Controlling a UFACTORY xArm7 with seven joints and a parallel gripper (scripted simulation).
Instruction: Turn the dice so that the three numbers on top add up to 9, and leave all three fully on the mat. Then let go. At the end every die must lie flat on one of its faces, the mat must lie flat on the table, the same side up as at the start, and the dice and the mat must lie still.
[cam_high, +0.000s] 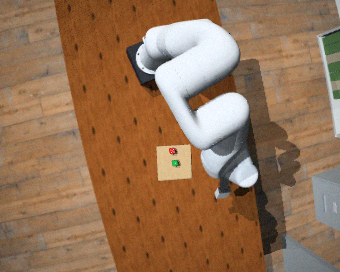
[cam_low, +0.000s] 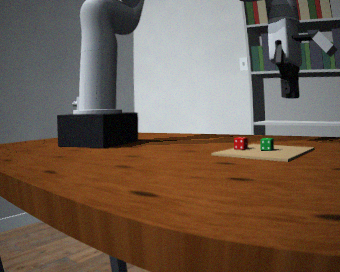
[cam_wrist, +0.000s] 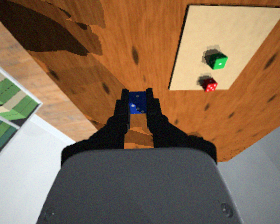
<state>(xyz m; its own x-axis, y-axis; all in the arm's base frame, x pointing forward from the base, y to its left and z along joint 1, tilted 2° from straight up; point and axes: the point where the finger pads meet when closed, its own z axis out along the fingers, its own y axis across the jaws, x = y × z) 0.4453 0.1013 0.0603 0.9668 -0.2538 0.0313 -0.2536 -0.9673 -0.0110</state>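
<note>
Now: hand 14 cm to the left of the green die, 10 cm above it and 3 cm past it. The rest, counted from my hand: red die (13 cm to the right, 10 cm below, 8 cm behind); then blue die (1 cm below); then tan mat (14 cm to the right, 12 cm below, 3 cm behind).
</note>
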